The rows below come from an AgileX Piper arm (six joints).
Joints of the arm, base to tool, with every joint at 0 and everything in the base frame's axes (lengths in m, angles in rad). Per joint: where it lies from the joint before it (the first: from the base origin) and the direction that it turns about. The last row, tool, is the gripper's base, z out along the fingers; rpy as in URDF.
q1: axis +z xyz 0 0 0.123
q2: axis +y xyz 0 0 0
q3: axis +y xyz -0.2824 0 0.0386
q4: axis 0.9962 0 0.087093 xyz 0.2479 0 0.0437
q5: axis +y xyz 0 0 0
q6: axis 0.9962 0 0.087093 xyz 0.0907 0 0.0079
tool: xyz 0 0 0 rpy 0 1.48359 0
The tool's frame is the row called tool.
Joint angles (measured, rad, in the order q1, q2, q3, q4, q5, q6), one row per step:
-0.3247 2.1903 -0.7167 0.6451 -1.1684 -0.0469
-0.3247 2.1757 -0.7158 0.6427 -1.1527 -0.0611
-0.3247 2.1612 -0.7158 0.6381 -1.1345 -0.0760
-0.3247 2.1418 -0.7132 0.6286 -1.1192 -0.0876
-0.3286 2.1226 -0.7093 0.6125 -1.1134 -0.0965
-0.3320 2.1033 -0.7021 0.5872 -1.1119 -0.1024
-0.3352 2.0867 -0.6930 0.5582 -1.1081 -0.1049
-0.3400 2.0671 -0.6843 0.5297 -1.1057 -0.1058
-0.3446 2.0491 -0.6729 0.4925 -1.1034 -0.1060
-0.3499 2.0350 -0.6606 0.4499 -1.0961 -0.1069
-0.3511 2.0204 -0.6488 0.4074 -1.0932 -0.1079
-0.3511 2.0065 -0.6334 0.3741 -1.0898 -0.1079
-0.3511 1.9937 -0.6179 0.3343 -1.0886 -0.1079
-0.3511 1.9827 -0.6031 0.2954 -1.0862 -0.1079
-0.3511 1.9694 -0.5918 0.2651 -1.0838 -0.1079
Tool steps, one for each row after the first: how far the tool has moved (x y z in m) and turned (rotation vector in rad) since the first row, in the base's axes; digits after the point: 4 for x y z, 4 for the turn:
0.0006 0.0003 0.0034 -0.0002 0.0071 0.0077
0.0016 0.0008 0.0068 0.0003 0.0156 0.0183
0.0024 0.0015 0.0117 -0.0017 0.0181 0.0325
0.0026 0.0013 0.0172 -0.0111 0.0151 0.0473
0.0026 0.0019 0.0227 -0.0237 0.0111 0.0699
0.0023 0.0031 0.0269 -0.0321 0.0107 0.0958
0.0017 0.0038 0.0321 -0.0420 0.0052 0.1189
0.0009 0.0053 0.0364 -0.0524 0.0040 0.1503
-0.0002 0.0072 0.0388 -0.0591 0.0116 0.1872
-0.0006 0.0103 0.0418 -0.0699 0.0156 0.2274
-0.0023 0.0136 0.0437 -0.0754 0.0223 0.2599
-0.0038 0.0174 0.0454 -0.0836 0.0293 0.2985
-0.0053 0.0212 0.0464 -0.0902 0.0380 0.3363
-0.0065 0.0241 0.0487 -0.0974 0.0408 0.3656

